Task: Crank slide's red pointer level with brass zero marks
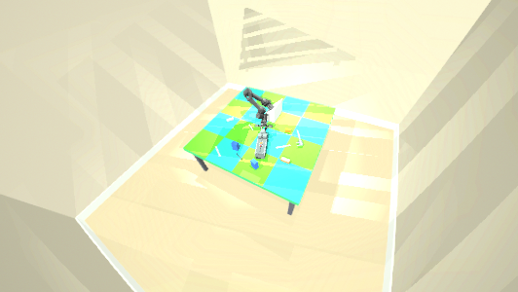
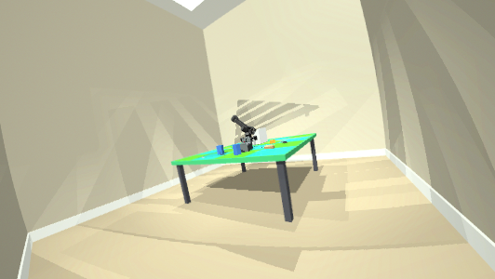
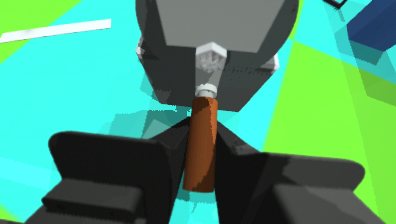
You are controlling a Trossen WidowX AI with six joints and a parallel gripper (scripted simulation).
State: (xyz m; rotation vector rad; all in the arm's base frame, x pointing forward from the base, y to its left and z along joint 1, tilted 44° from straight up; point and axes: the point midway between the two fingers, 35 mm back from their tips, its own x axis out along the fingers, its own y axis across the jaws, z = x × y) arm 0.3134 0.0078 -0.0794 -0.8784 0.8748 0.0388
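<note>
Right now my gripper tip is 2 cm below the crank handle, 2 cm past it and 1 cm to the left of it. Also, from my gripper tip: red pointer: 19 cm ahead, 8 cm to the left, 5 cm above; then orange piece: 21 cm to the left, 17 cm behind, 2 cm below; then black L-shaped key: 33 cm ahead, 10 cm to the right, 2 cm below.
</note>
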